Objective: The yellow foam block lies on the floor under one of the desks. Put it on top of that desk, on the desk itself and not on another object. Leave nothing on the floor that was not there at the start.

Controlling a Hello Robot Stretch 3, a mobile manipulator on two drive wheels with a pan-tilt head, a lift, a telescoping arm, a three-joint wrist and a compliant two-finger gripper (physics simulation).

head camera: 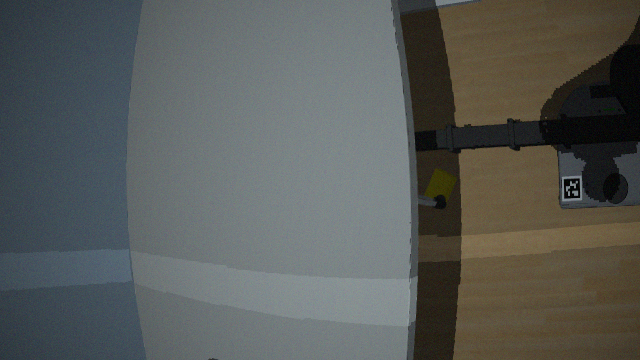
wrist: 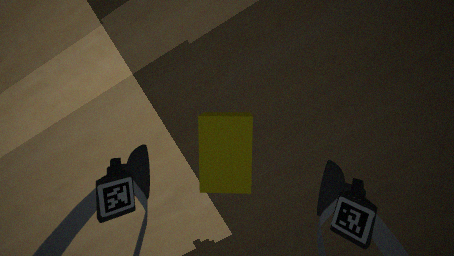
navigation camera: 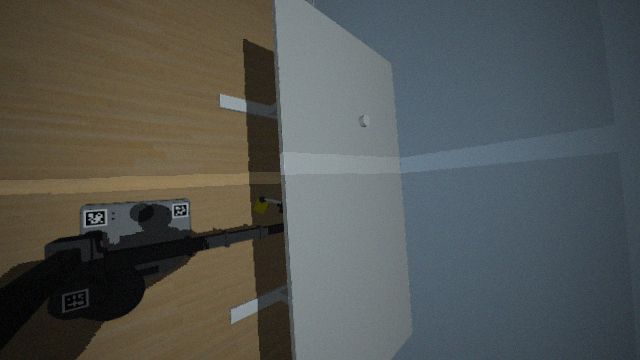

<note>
In view: my gripper (wrist: 233, 170) and a yellow foam block (wrist: 225, 138).
</note>
